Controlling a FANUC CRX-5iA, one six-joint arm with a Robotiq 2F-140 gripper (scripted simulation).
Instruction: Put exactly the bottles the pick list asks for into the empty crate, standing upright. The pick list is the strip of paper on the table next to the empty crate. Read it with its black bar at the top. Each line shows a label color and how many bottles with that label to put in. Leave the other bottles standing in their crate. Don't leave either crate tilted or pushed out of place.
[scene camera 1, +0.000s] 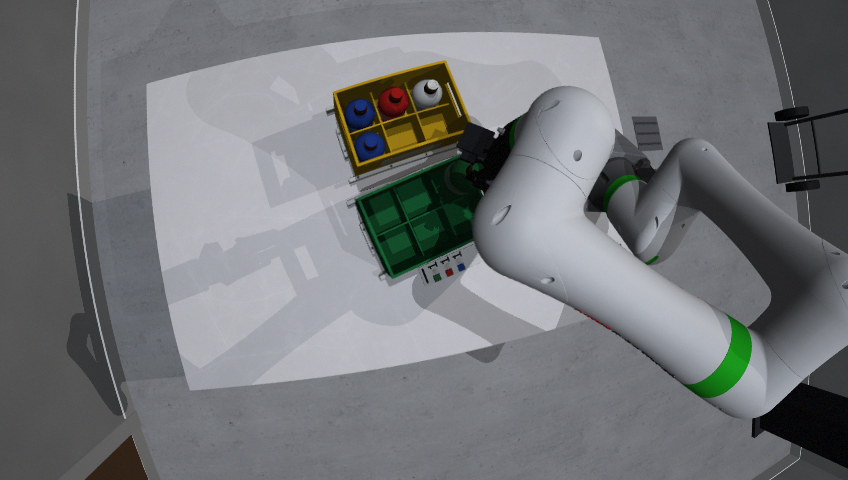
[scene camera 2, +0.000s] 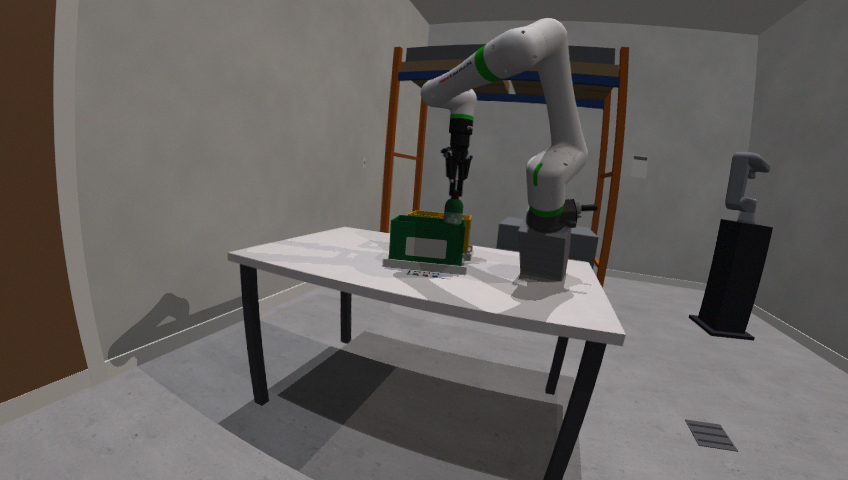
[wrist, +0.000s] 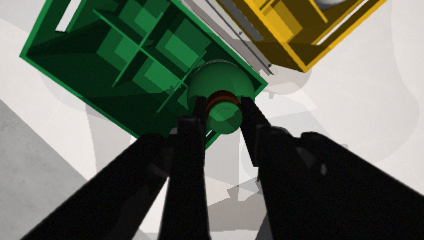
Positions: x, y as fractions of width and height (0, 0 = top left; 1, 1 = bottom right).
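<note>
My gripper is visible to me in scene camera 2 (scene camera 2: 0.54, 0.41), and I find it again in scene camera 1 (scene camera 1: 0.56, 0.36) and in the wrist view (wrist: 0.53, 0.46). There is a green crate (scene camera 2: 0.50, 0.50), which I can also see in the wrist view (wrist: 0.20, 0.25). I see a blue bottle (scene camera 1: 0.43, 0.24) too, along with a white bottle (scene camera 1: 0.50, 0.20).
</note>
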